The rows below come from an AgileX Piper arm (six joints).
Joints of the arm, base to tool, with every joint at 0 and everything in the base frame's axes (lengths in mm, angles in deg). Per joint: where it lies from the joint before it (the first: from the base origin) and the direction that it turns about. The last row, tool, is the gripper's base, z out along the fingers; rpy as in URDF.
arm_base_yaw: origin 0 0 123 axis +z
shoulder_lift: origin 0 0 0 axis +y
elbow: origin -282.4 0 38.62 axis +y
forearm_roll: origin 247.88 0 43.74 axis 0.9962 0 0.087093
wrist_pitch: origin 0 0 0 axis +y
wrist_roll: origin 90.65 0 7.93 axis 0.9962 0 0.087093
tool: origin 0 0 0 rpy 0 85.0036 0
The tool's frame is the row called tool.
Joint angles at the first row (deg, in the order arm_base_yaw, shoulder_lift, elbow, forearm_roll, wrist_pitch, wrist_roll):
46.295, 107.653, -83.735, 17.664, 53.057, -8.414
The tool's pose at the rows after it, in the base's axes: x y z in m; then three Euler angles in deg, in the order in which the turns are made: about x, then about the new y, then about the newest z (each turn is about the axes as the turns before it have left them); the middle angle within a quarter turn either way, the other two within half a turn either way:
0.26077 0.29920 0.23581 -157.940 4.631 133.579
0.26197 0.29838 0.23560 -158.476 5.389 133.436
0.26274 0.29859 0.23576 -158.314 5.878 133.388
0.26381 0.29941 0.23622 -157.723 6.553 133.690
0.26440 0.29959 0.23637 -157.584 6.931 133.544
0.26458 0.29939 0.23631 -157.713 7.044 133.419
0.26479 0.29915 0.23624 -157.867 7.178 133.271
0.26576 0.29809 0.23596 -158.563 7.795 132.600
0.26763 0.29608 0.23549 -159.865 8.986 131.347
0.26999 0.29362 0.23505 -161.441 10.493 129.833
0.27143 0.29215 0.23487 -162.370 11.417 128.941
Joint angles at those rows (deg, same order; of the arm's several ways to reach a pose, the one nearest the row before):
46.294, 107.653, -83.733, 14.618, 52.530, -6.252
46.295, 107.654, -83.736, 13.483, 52.302, -5.749
46.295, 107.654, -83.734, 13.232, 51.826, -5.626
46.294, 107.654, -83.735, 13.233, 50.932, -5.261
46.295, 107.654, -83.735, 13.045, 50.556, -5.271
46.295, 107.653, -83.734, 12.825, 50.555, -5.272
46.294, 107.653, -83.733, 12.562, 50.554, -5.273
46.295, 107.653, -83.735, 11.362, 50.556, -5.272
46.295, 107.653, -83.734, 9.091, 50.556, -5.271
46.295, 107.653, -83.734, 6.288, 50.555, -5.271
46.295, 107.652, -83.733, 4.607, 50.555, -5.272

